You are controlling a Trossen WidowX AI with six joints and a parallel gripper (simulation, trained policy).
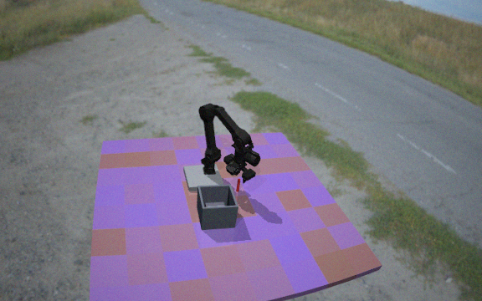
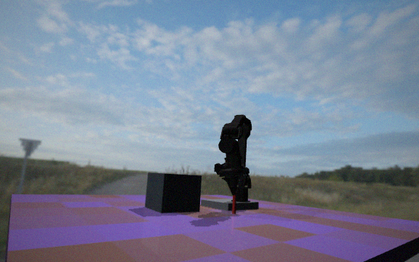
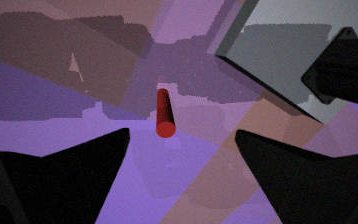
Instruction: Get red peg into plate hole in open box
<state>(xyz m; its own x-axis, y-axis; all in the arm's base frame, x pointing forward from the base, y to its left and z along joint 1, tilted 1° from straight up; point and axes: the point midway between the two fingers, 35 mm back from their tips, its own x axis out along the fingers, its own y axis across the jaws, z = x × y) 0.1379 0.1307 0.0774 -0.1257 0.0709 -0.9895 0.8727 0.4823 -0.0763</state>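
The red peg is 30 mm below my gripper tip and 20 mm ahead of it. Round my gripper tip: grey plate: 210 mm ahead, 150 mm to the right, 30 mm below.
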